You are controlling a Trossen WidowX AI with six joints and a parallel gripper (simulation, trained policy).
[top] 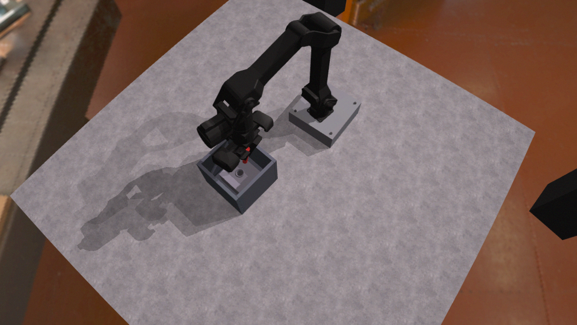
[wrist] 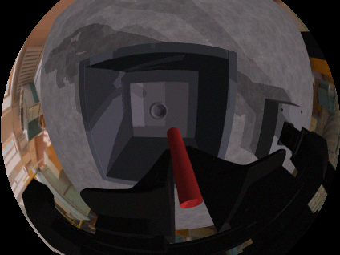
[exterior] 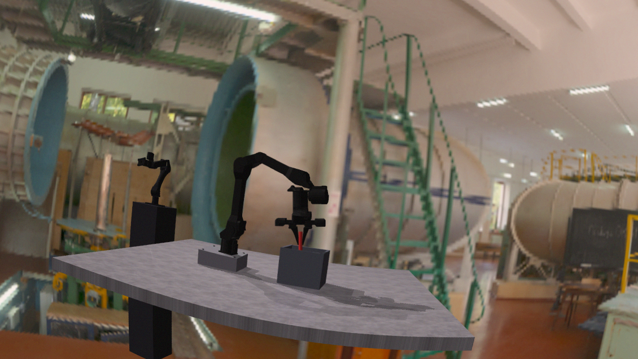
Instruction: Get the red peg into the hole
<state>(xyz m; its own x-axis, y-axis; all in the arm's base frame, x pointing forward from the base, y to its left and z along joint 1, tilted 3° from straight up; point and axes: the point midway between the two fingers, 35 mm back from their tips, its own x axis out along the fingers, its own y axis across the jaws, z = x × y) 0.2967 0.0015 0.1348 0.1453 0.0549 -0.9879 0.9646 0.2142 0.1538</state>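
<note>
Now: the plate 3 cm ahead of my gripper tip, 1 cm to the right of it and 10 cm below it. Round my gripper tip: red peg 1 cm above.
</note>
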